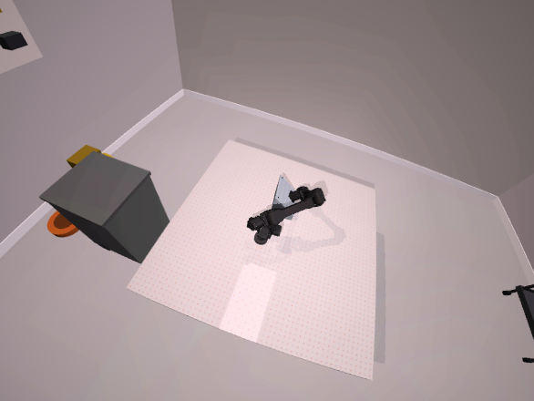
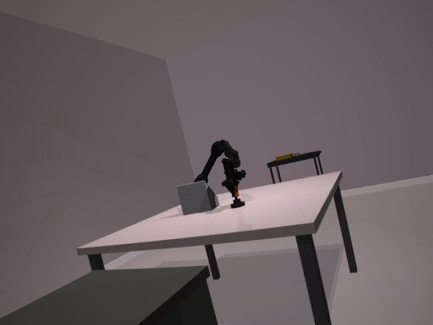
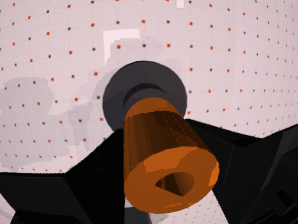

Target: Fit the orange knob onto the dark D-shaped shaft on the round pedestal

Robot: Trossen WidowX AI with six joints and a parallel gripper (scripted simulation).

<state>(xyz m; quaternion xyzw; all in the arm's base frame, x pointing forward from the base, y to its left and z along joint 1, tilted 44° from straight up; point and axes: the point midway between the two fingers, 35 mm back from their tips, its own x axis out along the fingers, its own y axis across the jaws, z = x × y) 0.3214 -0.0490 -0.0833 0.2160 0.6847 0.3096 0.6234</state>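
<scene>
The orange knob is 20 mm above my gripper tip. From my gripper tip the other things lie so: dark round pedestal 40 mm below.
</scene>
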